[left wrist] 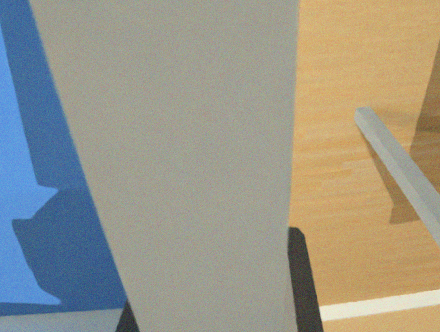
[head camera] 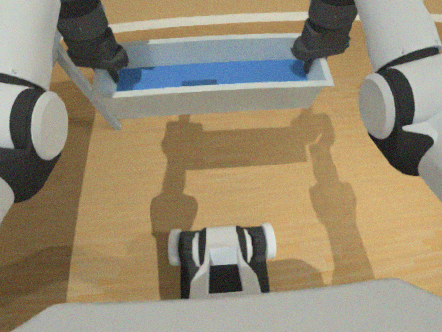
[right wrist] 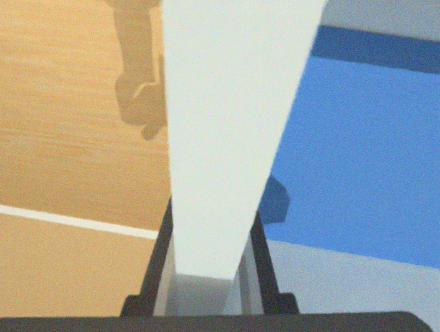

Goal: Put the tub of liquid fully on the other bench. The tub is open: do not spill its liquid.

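The long pale open tub [head camera: 215,102] [left wrist: 190,150] [right wrist: 225,125] hangs over the wooden floor and looks about level in the head view. Blue liquid [head camera: 240,72] [left wrist: 10,125] [right wrist: 360,150] lies inside it, below the rim. My left gripper [head camera: 111,72] [left wrist: 228,243] is shut on the tub's left end wall. My right gripper [head camera: 311,65] [right wrist: 213,193] is shut on its right end wall. A grey bench leg [head camera: 82,85] [left wrist: 400,160] shows beyond the tub's left end; no bench top shows clearly, and I cannot tell which bench the leg belongs to.
The wooden floor [head camera: 250,190] bears the shadows of the tub and both arms. A curved white floor line [head camera: 210,20] [left wrist: 380,303] [right wrist: 75,221] runs beyond the tub. My own base [head camera: 223,237] shows at the bottom of the head view. A broad shadow [head camera: 45,240] covers the floor at left.
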